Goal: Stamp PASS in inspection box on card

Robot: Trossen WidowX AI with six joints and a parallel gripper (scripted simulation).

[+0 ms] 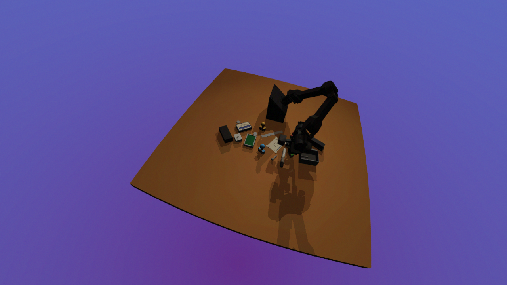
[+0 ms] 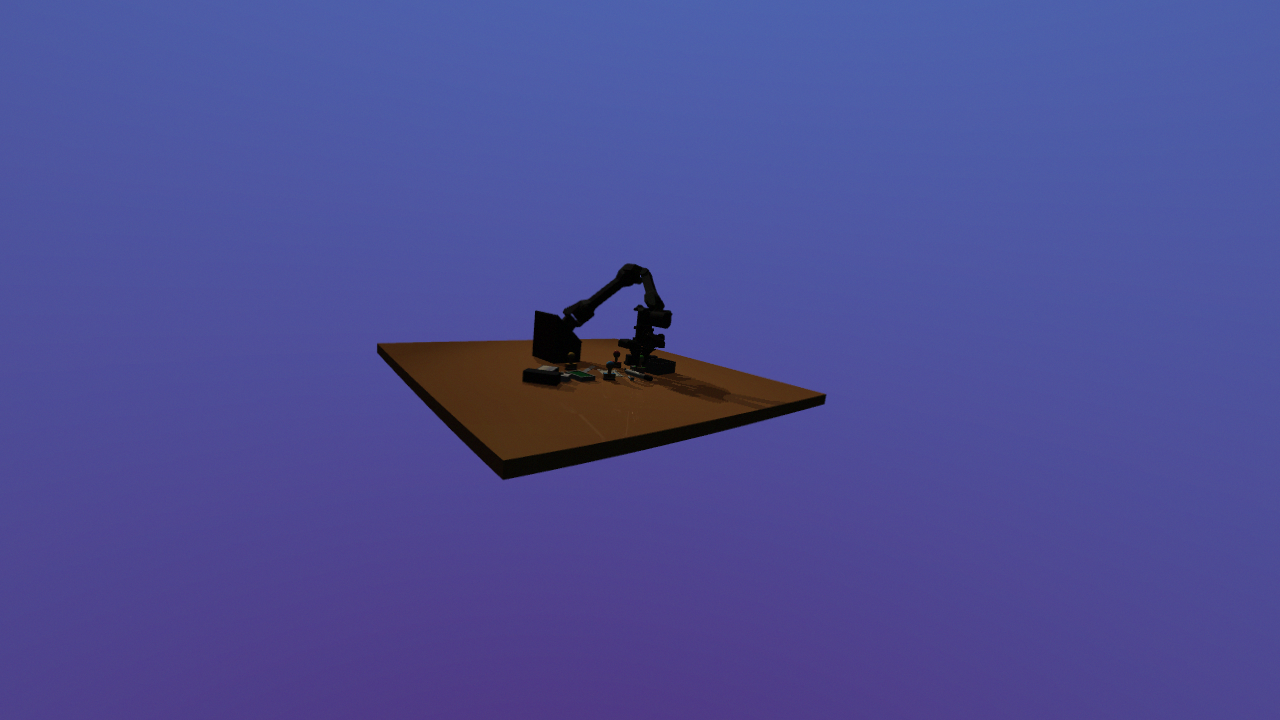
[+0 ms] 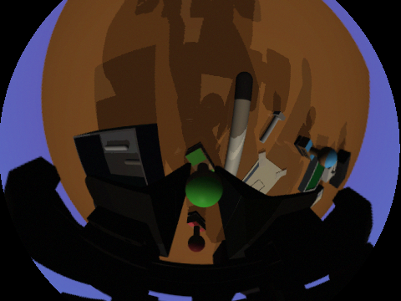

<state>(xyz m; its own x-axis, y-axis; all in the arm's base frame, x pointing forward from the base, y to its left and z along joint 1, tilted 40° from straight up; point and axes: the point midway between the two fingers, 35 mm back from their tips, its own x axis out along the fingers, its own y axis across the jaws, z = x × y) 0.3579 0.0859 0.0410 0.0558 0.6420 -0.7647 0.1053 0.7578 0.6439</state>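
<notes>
My gripper tip is 250 mm to the left of the green ink pad, 40 mm past it and 30 mm above it. Round my gripper tip: marker (50 mm ahead, 40 mm to the right, 20 mm below); dark tray (110 mm to the left, 20 mm below); green-knobbed PASS stamp (right at my gripper tip).
</notes>
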